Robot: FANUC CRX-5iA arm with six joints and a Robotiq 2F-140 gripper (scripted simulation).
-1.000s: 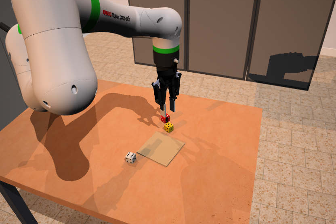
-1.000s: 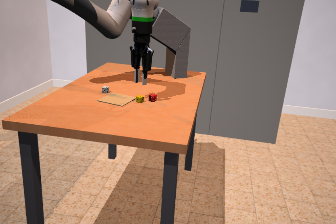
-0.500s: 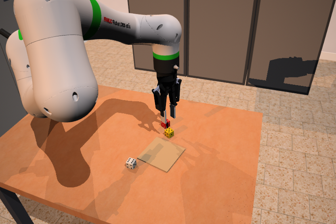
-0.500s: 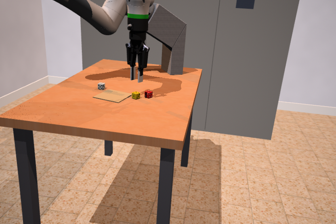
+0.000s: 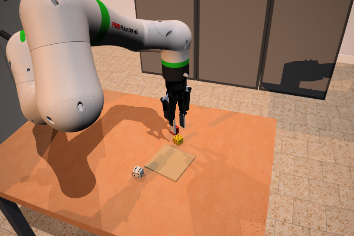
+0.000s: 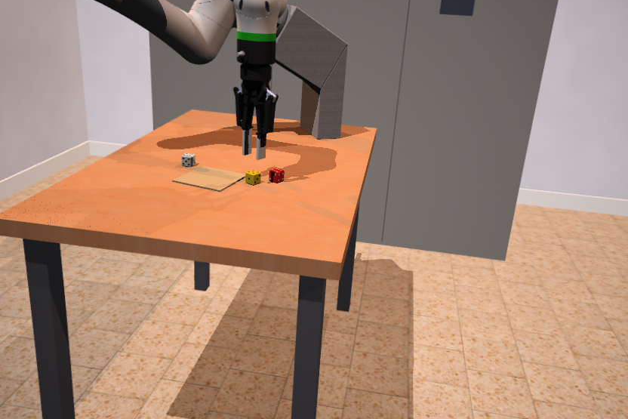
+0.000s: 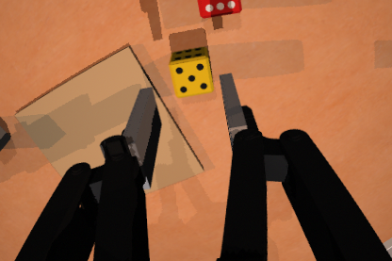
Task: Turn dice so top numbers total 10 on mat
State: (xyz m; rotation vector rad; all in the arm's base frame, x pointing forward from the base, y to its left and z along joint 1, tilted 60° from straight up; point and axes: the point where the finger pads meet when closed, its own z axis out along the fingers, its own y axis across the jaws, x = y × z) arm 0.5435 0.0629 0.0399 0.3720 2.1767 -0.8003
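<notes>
Right now my hand is 90 mm above the yellow die. Also, from my hand: white die: 110 mm behind, 190 mm to the right, 90 mm below; then tan mat: 10 mm behind, 110 mm to the right, 100 mm below; then red die: 30 mm behind, 60 mm to the left, 90 mm below.
</notes>
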